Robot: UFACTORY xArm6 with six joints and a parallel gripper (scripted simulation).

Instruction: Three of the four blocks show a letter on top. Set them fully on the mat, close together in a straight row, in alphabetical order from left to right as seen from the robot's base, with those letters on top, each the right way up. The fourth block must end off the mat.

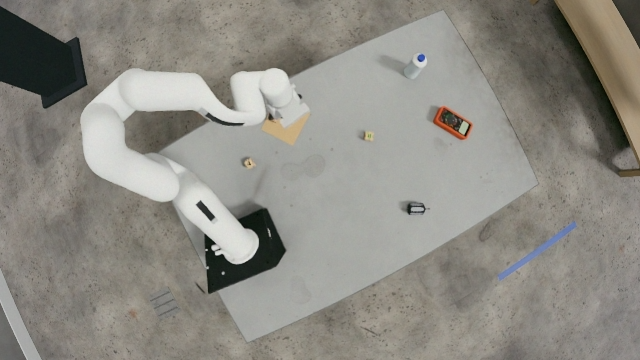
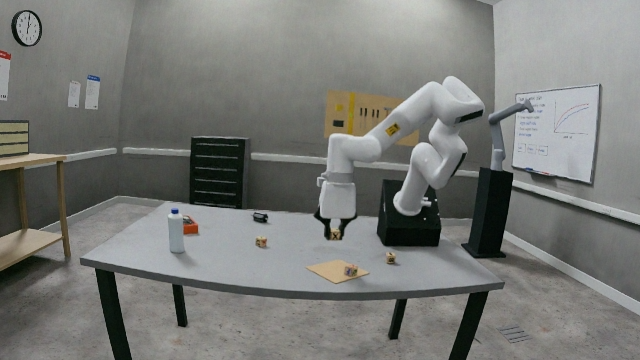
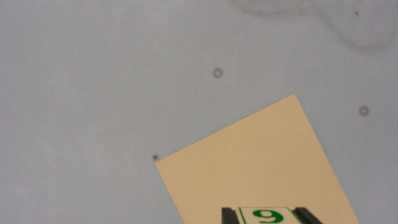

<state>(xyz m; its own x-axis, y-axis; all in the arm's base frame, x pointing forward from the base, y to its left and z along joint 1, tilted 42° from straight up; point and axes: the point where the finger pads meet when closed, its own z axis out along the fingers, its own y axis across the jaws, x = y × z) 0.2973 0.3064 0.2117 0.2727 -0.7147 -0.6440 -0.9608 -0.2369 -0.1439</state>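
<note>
Now: the tan mat 12 cm below my hand and 2 cm behind it. The rest, counted from my hand: white bottle (52 cm ahead, 6 cm below, 2 cm to the left); then orange multimeter (59 cm ahead, 23 cm to the right, 11 cm below); then small black object (49 cm to the right, 33 cm ahead, 11 cm below).
</note>
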